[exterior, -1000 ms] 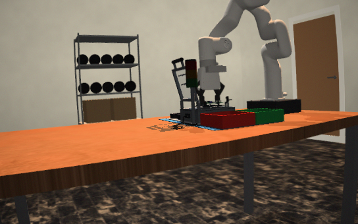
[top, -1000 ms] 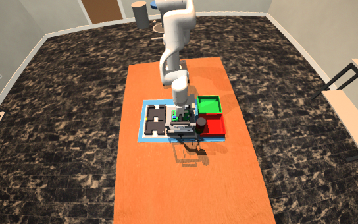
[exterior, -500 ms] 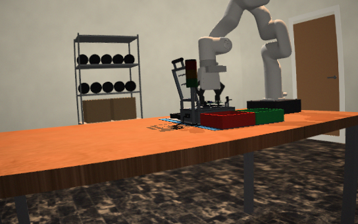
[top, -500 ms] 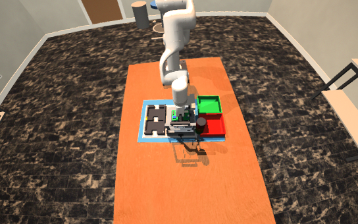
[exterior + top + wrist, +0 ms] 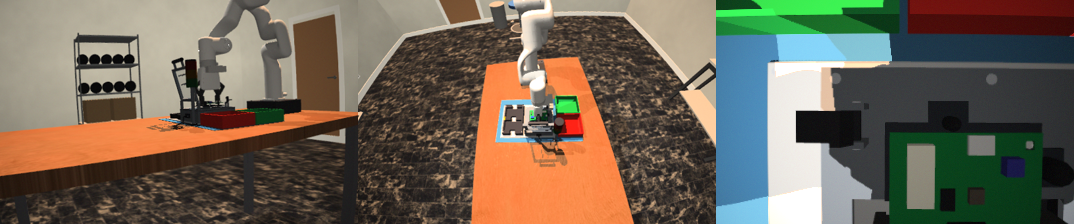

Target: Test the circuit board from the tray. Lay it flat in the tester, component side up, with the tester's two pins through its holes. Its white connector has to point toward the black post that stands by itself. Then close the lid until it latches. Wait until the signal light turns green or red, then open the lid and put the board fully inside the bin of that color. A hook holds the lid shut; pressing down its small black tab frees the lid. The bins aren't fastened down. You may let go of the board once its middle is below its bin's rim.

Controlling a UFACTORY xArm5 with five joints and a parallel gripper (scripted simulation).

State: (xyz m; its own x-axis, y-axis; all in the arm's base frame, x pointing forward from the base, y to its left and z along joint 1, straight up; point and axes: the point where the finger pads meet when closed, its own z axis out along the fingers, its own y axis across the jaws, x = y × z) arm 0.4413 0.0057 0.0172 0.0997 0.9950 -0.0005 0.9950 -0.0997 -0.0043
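My hand is right at the green circuit board. Also, from my hand: red bin (70 mm ahead, 190 mm to the left, 70 mm below); tester lid (120 mm ahead, 10 mm to the right, 100 mm above); green bin (80 mm behind, 210 mm to the left, 70 mm below).
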